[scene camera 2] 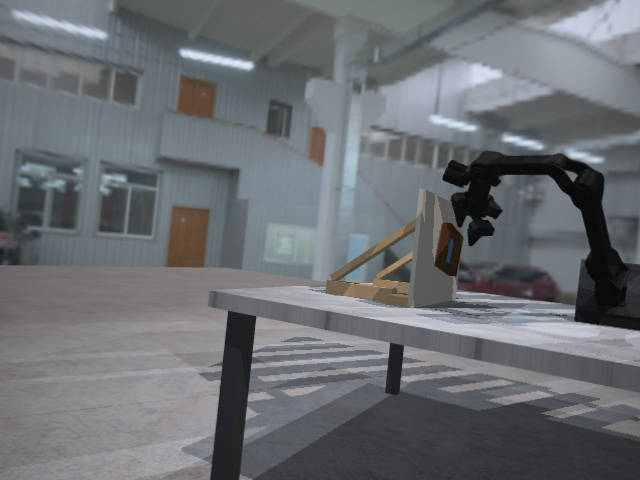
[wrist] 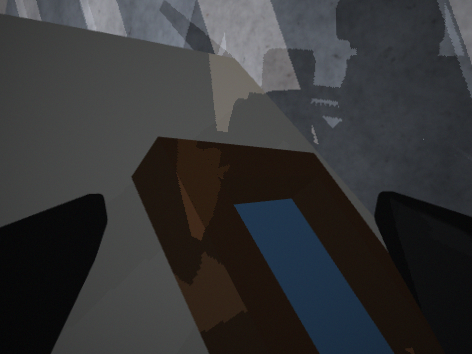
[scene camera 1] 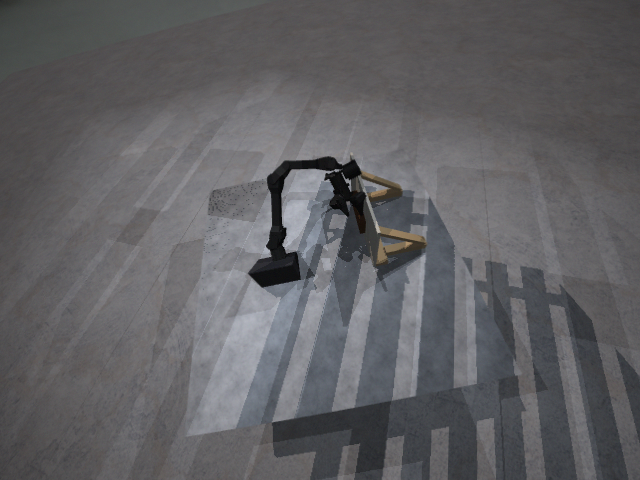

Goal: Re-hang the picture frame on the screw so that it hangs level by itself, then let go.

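Seen in the pictures: gripper, fingertip midpoint: [scene camera 2: 464, 236] [wrist: 242, 206] [scene camera 1: 355, 216]; arm's base, link origin: [scene camera 2: 610, 297] [scene camera 1: 279, 258].
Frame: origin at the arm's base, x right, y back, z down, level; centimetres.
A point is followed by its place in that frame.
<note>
The picture frame [scene camera 1: 361, 223] @(x 3.0, y -40.9, z -12.5 cm) [scene camera 2: 443, 246] @(x -14.4, y -43.6, z -9.1 cm) [wrist: 260, 172] @(x 0.4, y -40.8, z -8.3 cm), brown with a blue centre, is at the front face of an upright pale board [scene camera 1: 371, 229] @(x 8.9, y -43.1, z -14.9 cm) [scene camera 2: 425, 263] @(x -22.7, y -46.6, z -4.0 cm) [wrist: 75, 110] @(x 8.3, y -43.1, z -13.1 cm). Its small tilt, if any, cannot be told. The screw does not show; whether the frame hangs on it cannot be seen. My gripper [scene camera 1: 353, 210] @(x -1.4, y -39.5, z -13.0 cm) [scene camera 2: 465, 234] @(x -1.4, y -39.5, z -13.0 cm) [wrist: 242, 206] @(x -1.4, y -39.5, z -13.0 cm) is open and empty, in front of the board near the frame's upper part. In the wrist view the fingers stand wide apart, one left of the frame and one at its right edge; contact cannot be told.
Wooden braces [scene camera 1: 405, 237] @(x 12.9, y -57.8, z -6.2 cm) [scene camera 2: 373, 251] @(x -24.9, y -60.6, z -5.7 cm) support the board from behind. The table [scene camera 1: 232, 392] @(x 49.6, y 31.4, z 7.6 cm) [scene camera 2: 310, 313] @(x -58.4, y -63.4, z 8.8 cm) bears the board and my arm's black base [scene camera 1: 276, 271] @(x 10.0, y 1.1, z -6.5 cm) [scene camera 2: 625, 310] @(x -3.2, y 3.2, z 2.9 cm). Shadows of the arm and board cross the tabletop.
</note>
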